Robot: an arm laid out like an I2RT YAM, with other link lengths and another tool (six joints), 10 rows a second.
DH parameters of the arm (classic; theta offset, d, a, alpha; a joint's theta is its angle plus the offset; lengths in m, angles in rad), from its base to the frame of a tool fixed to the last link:
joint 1: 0 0.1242 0.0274 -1.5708
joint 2: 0 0 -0.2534 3.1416
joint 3: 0.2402 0 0.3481 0
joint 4: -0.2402 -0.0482 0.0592 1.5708
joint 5: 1.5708 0.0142 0 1.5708
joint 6: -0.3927 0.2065 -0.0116 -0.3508
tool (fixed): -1.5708 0.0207 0 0
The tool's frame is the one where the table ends.
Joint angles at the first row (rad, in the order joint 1, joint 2, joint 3, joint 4, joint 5, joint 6):
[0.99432 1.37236 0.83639 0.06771 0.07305 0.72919]
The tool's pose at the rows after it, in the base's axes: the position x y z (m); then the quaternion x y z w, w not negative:
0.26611 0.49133 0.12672 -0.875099 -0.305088 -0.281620 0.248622
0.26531 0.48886 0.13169 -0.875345 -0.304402 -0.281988 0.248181
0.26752 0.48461 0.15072 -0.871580 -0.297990 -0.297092 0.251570
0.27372 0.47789 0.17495 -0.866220 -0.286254 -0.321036 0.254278
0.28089 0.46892 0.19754 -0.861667 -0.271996 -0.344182 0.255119
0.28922 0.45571 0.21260 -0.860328 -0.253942 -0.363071 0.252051
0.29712 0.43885 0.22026 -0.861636 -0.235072 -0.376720 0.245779
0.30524 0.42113 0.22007 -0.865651 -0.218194 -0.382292 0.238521
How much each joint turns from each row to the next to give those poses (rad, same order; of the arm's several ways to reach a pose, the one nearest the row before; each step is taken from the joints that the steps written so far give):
[-0.00078 -0.00115 -0.00002 -0.00381 -0.00077 -0.00001]
[-0.00075 -0.01719 0.00039 -0.01757 0.00115 0.00001]
[-0.00114 -0.04156 0.00000 -0.01142 0.01565 -0.00152]
[-0.00497 -0.04728 0.00001 -0.00228 0.02707 -0.00497]
[-0.00800 -0.04541 -0.00077 -0.00267 0.02901 -0.00457]
[-0.01374 -0.04503 -0.01261 -0.00268 0.03051 -0.00115]
[-0.01906 -0.04919 -0.02590 -0.00650 0.02671 0.00039]
[-0.02786 -0.04386 -0.03127 -0.01144 0.01106 0.00267]

